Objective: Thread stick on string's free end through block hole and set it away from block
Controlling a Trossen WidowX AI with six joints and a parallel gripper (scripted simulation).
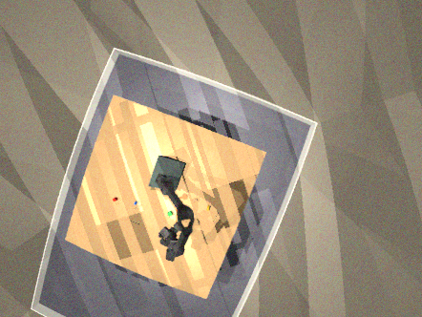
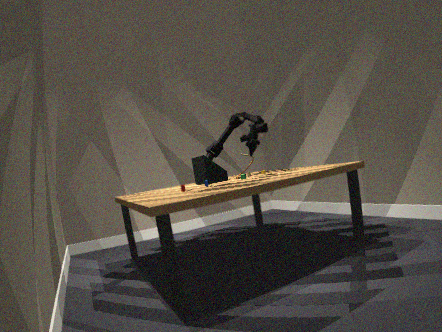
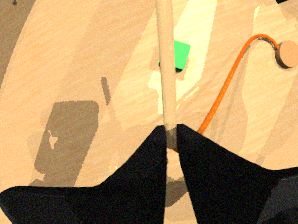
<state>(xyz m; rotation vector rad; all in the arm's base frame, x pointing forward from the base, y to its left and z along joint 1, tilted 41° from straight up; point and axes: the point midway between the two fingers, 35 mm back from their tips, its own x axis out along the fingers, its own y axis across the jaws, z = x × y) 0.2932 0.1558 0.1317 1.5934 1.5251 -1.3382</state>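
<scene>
Now: the green block 13 cm below my gripper tip, 6 cm to the right of it and 4 cm behind it. The rest, counted from my gripper tip: round button: 20 cm behind, 13 cm below, 1 cm to the right; then yellow object: 20 cm to the left, 20 cm behind, 13 cm below; then thin wooden stick: 1 cm to the right, 1 cm above.
</scene>
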